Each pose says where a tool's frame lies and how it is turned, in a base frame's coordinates. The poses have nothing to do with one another.
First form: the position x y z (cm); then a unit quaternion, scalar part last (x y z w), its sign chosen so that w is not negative.
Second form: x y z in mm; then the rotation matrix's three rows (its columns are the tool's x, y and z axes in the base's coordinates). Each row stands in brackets. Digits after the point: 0 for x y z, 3 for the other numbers.
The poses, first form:
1: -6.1 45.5 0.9 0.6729 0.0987 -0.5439 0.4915
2: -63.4 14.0 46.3 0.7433 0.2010 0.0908 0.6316
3: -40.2 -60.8 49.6 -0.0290 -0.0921 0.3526 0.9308
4: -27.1 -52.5 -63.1 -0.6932 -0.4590 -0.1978 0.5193
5: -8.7 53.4 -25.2 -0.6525 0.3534 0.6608 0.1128
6: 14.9 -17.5 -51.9 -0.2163 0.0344 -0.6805 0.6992
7: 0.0 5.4 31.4 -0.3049 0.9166 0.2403 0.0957
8: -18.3 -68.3 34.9 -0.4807 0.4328 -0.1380 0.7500
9: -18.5 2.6 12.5 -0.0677 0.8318 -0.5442 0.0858
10: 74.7 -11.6 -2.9 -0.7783 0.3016 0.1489 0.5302
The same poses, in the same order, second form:
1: [-61 455 9], [[0.389 0.668 -0.635], [-0.402 -0.497 -0.769], [-0.829 0.554 0.075]]
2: [-634 140 463], [[0.903 0.184 0.389], [0.413 -0.121 -0.902], [-0.119 0.975 -0.186]]
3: [-402 -608 496], [[0.734 -0.651 -0.192], [0.662 0.750 -0.011], [0.151 -0.119 0.981]]
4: [-271 -525 -631], [[0.500 0.842 -0.202], [0.431 -0.039 0.902], [0.751 -0.538 -0.382]]
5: [-87 534 -252], [[-0.123 -0.610 -0.783], [-0.312 -0.725 0.614], [-0.942 0.320 -0.101]]
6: [149 -175 -519], [[0.071 0.937 0.343], [-0.967 -0.020 0.256], [0.246 -0.349 0.904]]
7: [0 54 314], [[-0.796 -0.605 0.029], [-0.513 0.699 0.499], [-0.322 0.382 -0.866]]
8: [-183 -683 349], [[0.587 -0.209 0.782], [-0.623 0.500 0.602], [-0.517 -0.841 0.163]]
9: [-185 26 125], [[-0.976 -0.019 0.216], [-0.206 0.399 -0.894], [-0.069 -0.917 -0.393]]
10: [747 -116 -29], [[0.774 -0.627 0.088], [-0.312 -0.256 0.915], [-0.552 -0.735 -0.393]]
